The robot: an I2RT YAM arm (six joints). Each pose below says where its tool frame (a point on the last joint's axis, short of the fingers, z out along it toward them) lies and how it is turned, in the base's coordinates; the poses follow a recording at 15 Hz.
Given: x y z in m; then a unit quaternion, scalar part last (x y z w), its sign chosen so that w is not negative.
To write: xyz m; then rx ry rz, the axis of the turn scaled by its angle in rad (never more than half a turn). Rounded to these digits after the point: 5 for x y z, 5 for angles.
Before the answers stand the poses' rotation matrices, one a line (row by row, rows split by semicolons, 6 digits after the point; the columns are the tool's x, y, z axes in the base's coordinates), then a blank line. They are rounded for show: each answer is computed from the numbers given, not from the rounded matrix.
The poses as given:
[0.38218 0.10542 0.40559 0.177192 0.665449 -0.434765 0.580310]
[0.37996 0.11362 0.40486 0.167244 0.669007 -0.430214 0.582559]
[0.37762 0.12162 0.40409 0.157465 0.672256 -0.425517 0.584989]
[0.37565 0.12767 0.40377 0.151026 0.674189 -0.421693 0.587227]
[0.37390 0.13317 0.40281 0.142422 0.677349 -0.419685 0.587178]
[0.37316 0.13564 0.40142 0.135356 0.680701 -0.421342 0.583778]
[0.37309 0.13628 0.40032 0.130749 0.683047 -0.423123 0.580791]
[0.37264 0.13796 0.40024 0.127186 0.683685 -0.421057 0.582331]
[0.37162 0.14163 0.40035 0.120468 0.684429 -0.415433 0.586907]
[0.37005 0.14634 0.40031 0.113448 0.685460 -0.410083 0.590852]
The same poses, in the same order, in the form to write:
-0.263686 0.740422 0.618260; -0.268773 0.559165 -0.784281; -0.926407 -0.372975 0.051561
-0.265309 0.725025 0.635571; -0.277475 0.573891 -0.770491; -0.923374 -0.380773 0.048918
-0.265985 0.709559 0.652517; -0.286132 0.588280 -0.756343; -0.920533 -0.387882 0.046553
-0.264711 0.698899 0.664431; -0.291619 0.598732 -0.745975; -0.919177 -0.391228 0.045321
-0.269875 0.685799 0.675905; -0.299921 0.607161 -0.735801; -0.914994 -0.401293 0.041828
-0.281765 0.676214 0.680694; -0.307666 0.608300 -0.731651; -0.908818 -0.415580 0.036651
-0.291173 0.670108 0.682769; -0.312877 0.607743 -0.729902; -0.904061 -0.426150 0.032703
-0.289429 0.664300 0.689157; -0.316479 0.613069 -0.723870; -0.903367 -0.427612 0.032797
-0.282055 0.652545 0.703300; -0.322737 0.625806 -0.710076; -0.903485 -0.427262 0.034089
-0.276047 0.640125 0.716965; -0.329069 0.637923 -0.696253; -0.903057 -0.428129 0.034548

[0.38218 0.10542 0.40559 0.41413 1.55526 -1.01612]
[0.37996 0.11362 0.40486 0.39051 1.56212 -1.00454]
[0.37762 0.12162 0.40409 0.36731 1.56812 -0.99257]
[0.37565 0.12767 0.40377 0.35196 1.57118 -0.98274]
[0.37390 0.13317 0.40281 0.33192 1.57857 -0.97808]
[0.37316 0.13564 0.40142 0.31589 1.58862 -0.98333]
[0.37309 0.13628 0.40032 0.30552 1.59607 -0.98871]
[0.37264 0.13796 0.40024 0.29700 1.59654 -0.98325]
[0.37162 0.14163 0.40035 0.28078 1.59525 -0.96828]
[0.37005 0.14634 0.40031 0.26399 1.59505 -0.95426]

